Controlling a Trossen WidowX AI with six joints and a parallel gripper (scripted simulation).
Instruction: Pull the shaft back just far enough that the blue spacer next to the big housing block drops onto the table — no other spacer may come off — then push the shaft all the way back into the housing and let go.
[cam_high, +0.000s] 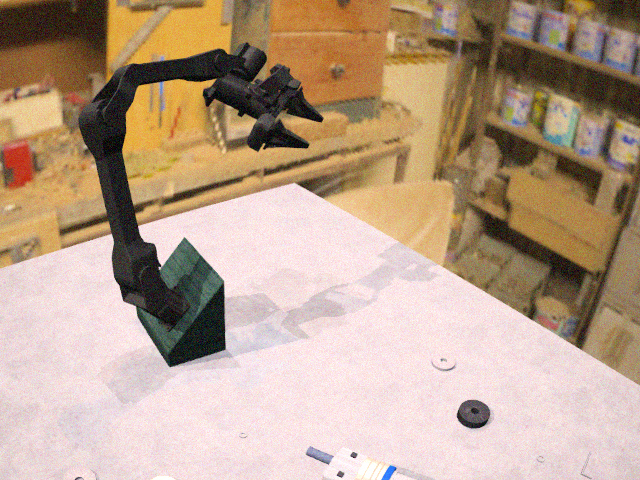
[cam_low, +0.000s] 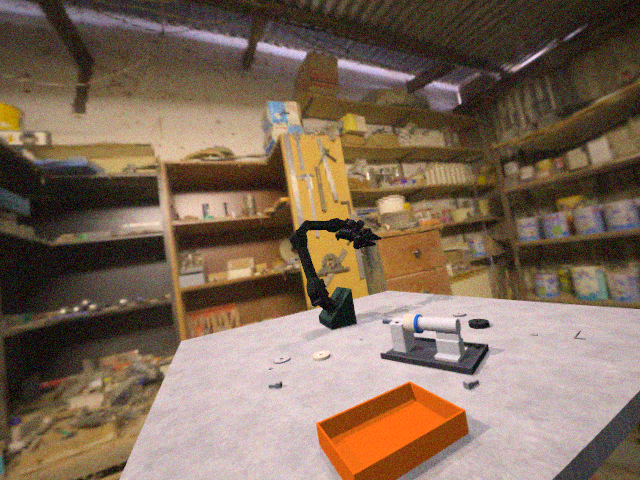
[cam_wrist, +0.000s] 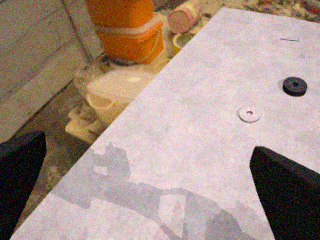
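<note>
The shaft is 510 mm ahead of my gripper tip, 230 mm to the right of it and 260 mm below it. Also, from my gripper tip: black ring: 470 mm ahead, 40 mm to the left, 330 mm below; then white disc: 370 mm ahead, 470 mm to the right, 330 mm below; then blue spacer: 530 mm ahead, 220 mm to the right, 260 mm below.
</note>
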